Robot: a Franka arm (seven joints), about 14 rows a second.
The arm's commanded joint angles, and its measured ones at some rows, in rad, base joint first. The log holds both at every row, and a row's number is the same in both.
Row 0, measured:
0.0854, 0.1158, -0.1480, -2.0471, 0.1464, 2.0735, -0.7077
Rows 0 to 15, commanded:
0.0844, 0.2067, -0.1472, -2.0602, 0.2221, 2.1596, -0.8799
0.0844, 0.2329, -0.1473, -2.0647, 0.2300, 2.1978, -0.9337
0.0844, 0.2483, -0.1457, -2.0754, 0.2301, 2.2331, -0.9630
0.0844, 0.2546, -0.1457, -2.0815, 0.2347, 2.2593, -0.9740
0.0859, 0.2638, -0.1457, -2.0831, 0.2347, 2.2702, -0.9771
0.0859, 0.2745, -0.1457, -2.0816, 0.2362, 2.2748, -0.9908
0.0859, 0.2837, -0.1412, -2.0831, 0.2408, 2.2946, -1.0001
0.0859, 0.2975, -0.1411, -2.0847, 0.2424, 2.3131, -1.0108
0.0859, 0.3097, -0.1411, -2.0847, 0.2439, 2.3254, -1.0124
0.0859, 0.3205, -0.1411, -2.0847, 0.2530, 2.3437, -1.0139
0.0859, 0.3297, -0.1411, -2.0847, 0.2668, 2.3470, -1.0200
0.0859, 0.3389, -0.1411, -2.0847, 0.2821, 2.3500, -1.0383
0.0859, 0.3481, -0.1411, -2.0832, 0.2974, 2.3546, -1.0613
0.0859, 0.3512, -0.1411, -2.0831, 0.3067, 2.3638, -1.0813
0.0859, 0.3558, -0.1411, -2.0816, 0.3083, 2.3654, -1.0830
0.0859, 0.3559, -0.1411, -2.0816, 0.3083, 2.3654, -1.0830
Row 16, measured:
0.0856, 0.3554, -0.1422, -2.0793, 0.2836, 2.3485, -1.0517
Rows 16 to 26, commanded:
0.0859, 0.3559, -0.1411, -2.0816, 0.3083, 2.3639, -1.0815
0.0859, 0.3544, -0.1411, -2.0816, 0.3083, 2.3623, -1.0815
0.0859, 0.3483, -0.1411, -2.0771, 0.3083, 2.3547, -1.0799
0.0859, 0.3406, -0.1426, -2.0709, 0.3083, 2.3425, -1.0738
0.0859, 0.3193, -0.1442, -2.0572, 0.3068, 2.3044, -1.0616
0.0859, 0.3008, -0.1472, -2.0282, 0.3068, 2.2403, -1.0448
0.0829, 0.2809, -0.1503, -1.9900, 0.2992, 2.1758, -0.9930
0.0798, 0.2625, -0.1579, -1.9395, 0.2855, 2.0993, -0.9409
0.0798, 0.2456, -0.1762, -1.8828, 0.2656, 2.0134, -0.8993
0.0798, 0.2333, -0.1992, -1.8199, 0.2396, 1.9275, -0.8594
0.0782, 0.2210, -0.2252, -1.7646, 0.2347, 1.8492, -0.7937
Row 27, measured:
0.0846, 0.2554, -0.1857, -1.8655, 0.2603, 1.9911, -0.8875
